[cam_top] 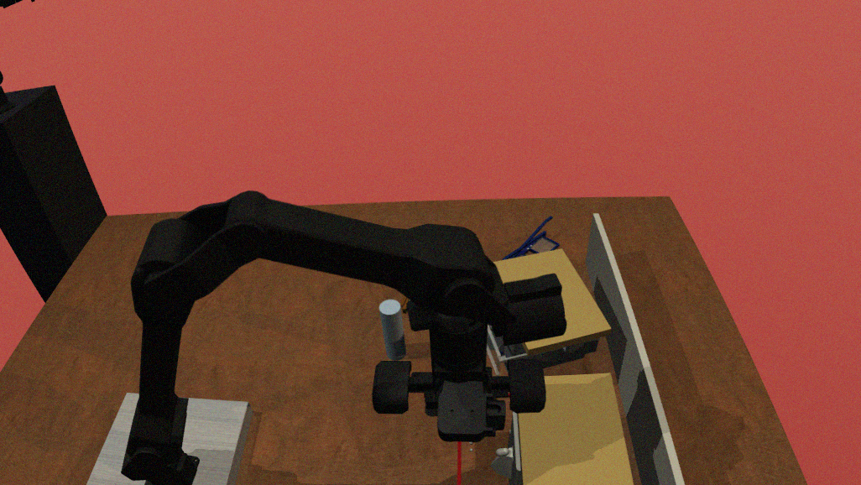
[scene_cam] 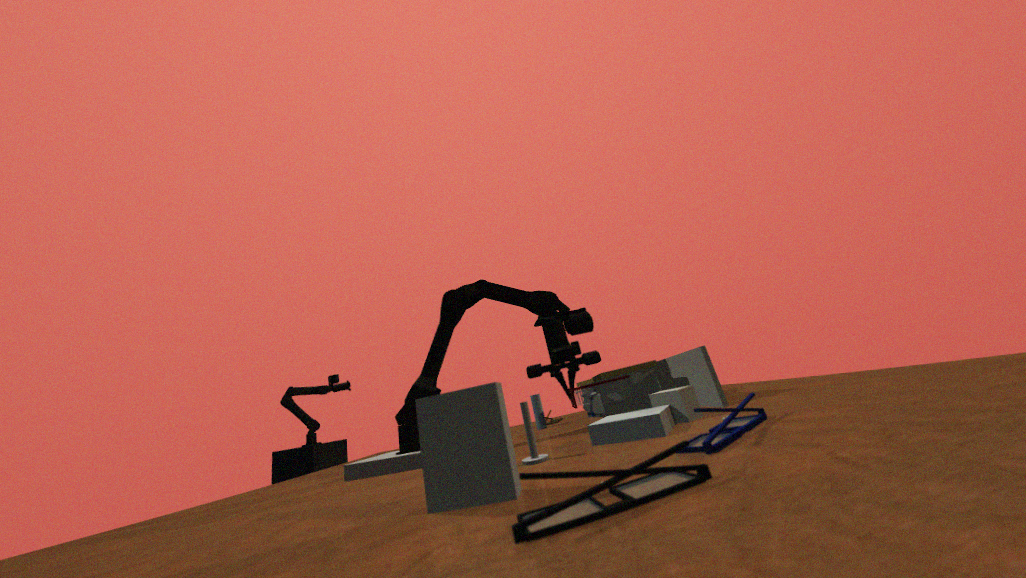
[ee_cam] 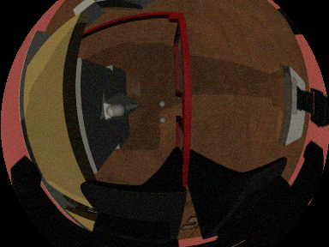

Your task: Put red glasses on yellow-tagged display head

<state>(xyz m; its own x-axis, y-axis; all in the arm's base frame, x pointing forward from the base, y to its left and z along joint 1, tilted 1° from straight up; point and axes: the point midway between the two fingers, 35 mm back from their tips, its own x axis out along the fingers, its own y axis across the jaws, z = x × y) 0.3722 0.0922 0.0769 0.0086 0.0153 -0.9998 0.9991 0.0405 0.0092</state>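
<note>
The display head lies 100 mm ahead of my gripper tip, 30 mm to the right of it and 10 mm below it. The rest, counted from my gripper tip: white wall 230 mm ahead, 90 mm to the left, 10 mm below; pale blue cylinder 170 mm to the left, 100 mm behind, 20 mm below.
</note>
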